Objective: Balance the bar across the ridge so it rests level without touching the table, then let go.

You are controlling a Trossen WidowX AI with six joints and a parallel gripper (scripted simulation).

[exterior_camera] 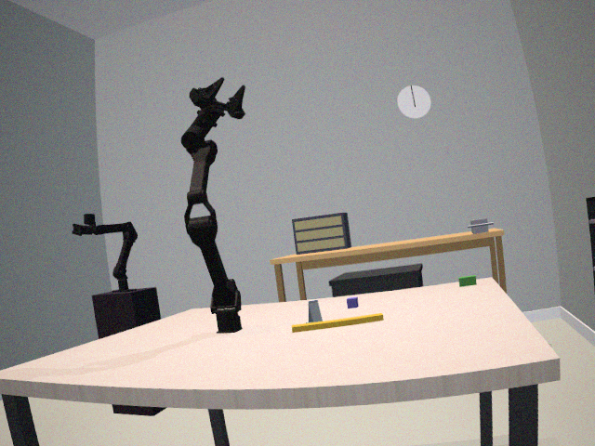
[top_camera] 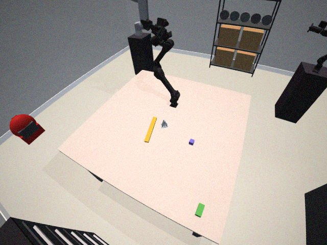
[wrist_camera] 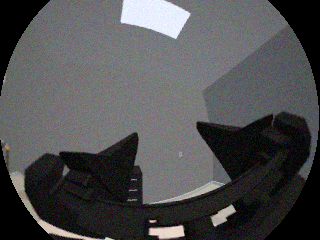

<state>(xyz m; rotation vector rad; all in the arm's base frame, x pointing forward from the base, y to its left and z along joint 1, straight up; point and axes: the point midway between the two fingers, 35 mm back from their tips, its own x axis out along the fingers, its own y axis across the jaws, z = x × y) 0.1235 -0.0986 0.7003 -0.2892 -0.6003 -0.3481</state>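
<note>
Right now the yellow bar is 71 cm below my gripper tip, 20 cm ahead of it and 6 cm to the left of it. Round my gripper tip: green block 70 cm below, 61 cm to the left, 59 cm ahead; purple cube 70 cm below, 40 cm to the left, 18 cm ahead.
</note>
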